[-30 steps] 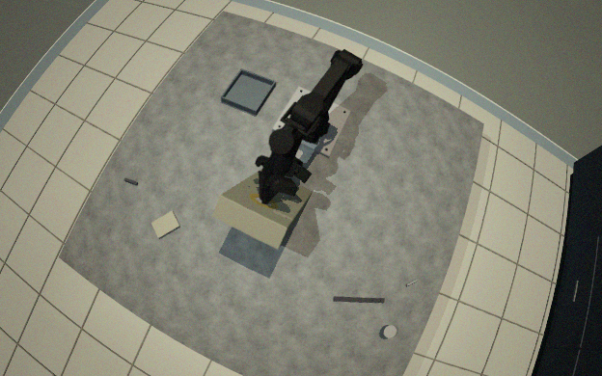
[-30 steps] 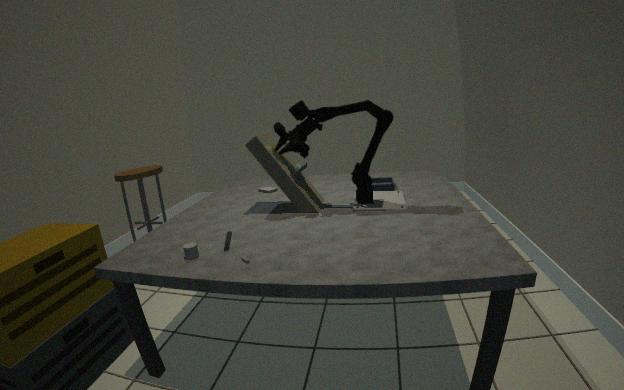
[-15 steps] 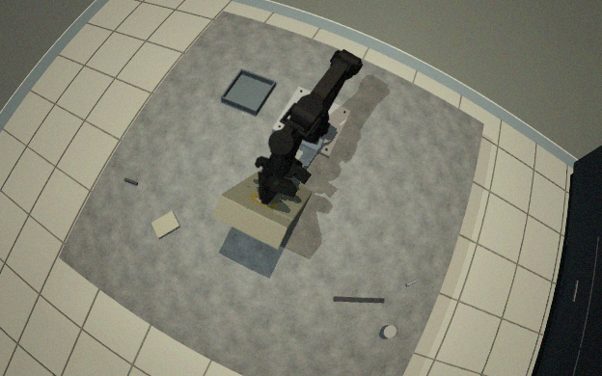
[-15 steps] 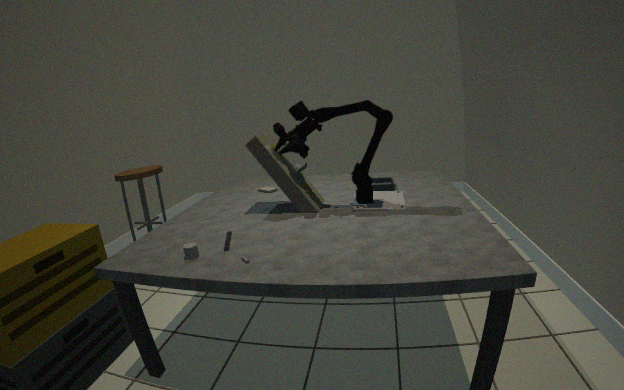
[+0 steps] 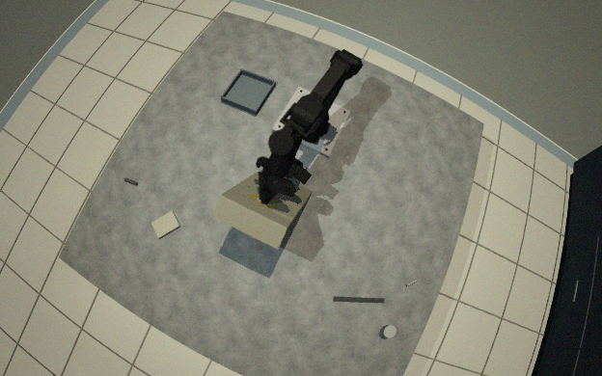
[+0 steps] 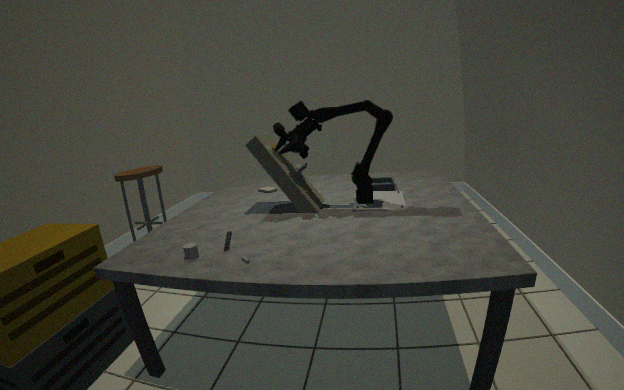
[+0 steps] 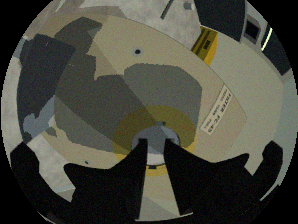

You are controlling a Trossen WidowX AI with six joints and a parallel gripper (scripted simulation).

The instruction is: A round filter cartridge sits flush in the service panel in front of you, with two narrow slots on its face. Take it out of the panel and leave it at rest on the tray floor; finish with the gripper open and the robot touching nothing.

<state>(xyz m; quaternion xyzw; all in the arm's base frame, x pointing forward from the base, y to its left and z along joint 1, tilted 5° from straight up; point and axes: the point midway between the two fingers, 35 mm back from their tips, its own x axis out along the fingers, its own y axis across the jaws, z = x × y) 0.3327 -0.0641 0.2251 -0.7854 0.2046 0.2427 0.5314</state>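
My gripper tip is now 1 cm short of the round filter cartridge and 1 cm above it. From my gripper tip the other things lie so: flat blue-grey tray: 46 cm behind, 22 cm to the right, 22 cm below; then tan service panel: 4 cm behind, 1 cm to the left, 8 cm below; then beige tile: 11 cm ahead, 31 cm to the right, 23 cm below.
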